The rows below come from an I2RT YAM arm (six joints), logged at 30 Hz.
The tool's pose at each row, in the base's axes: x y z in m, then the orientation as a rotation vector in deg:
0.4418, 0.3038, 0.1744, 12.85, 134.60, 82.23
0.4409, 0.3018, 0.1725, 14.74, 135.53, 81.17
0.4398, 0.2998, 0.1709, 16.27, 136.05, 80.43
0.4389, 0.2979, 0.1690, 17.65, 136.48, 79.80
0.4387, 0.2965, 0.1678, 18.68, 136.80, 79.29
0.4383, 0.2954, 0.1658, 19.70, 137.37, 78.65
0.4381, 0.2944, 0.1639, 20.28, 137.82, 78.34
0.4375, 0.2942, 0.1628, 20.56, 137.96, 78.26
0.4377, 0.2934, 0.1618, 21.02, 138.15, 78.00
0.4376, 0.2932, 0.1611, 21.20, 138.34, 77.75
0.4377, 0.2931, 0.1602, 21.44, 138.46, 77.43
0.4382, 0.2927, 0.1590, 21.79, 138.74, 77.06
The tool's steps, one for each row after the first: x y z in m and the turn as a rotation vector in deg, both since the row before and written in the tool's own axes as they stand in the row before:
0.0006, -0.0026, -0.0012, 1.25, -0.32, 1.11
0.0007, -0.0023, -0.0014, 0.84, -0.36, 0.88
0.0005, -0.0026, -0.0011, 0.72, -0.33, 0.80
-0.0001, -0.0017, -0.0007, 0.56, -0.26, 0.58
0.0003, -0.0023, -0.0001, 0.74, -0.11, 0.61
0.0002, -0.0022, 0.0000, 0.45, 0.06, 0.40
0.0007, -0.0011, 0.0001, 0.14, 0.00, 0.20
-0.0003, -0.0013, -0.0001, 0.29, -0.08, 0.27
0.0001, -0.0007, 0.0001, 0.24, -0.01, 0.09
0.0000, -0.0008, 0.0004, 0.26, -0.11, 0.09
-0.0004, -0.0012, 0.0005, 0.37, -0.03, 0.19

